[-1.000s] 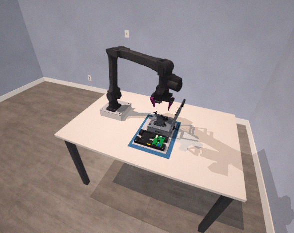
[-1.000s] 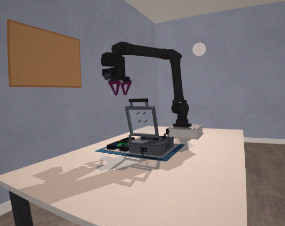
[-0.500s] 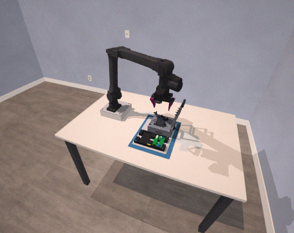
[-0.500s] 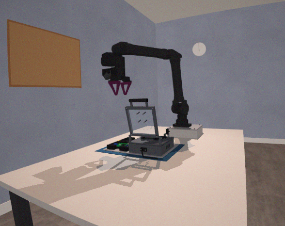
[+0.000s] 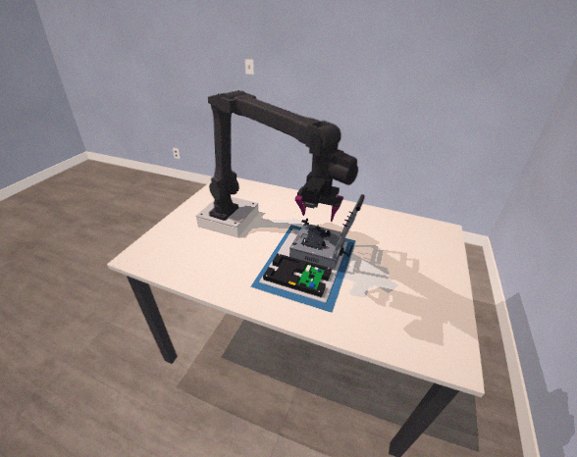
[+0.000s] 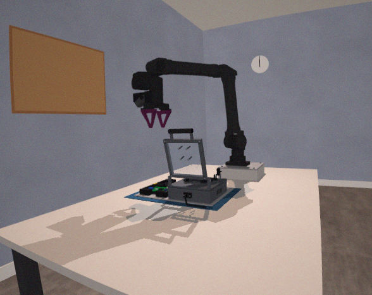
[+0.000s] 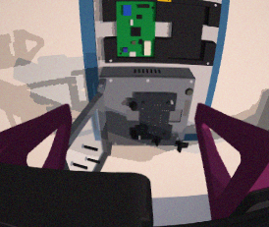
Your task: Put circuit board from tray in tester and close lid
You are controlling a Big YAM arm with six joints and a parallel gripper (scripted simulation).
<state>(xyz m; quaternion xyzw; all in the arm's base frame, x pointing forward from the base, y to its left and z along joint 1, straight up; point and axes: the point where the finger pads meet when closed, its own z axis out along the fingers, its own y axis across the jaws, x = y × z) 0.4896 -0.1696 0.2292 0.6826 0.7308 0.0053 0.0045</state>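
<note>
Right now my hand is 27 cm above the green circuit board. Round my hand: clear lid: 18 cm to the left, 11 cm below, 7 cm ahead; then small latch hook: 22 cm to the left, 20 cm below, 12 cm behind.
</note>
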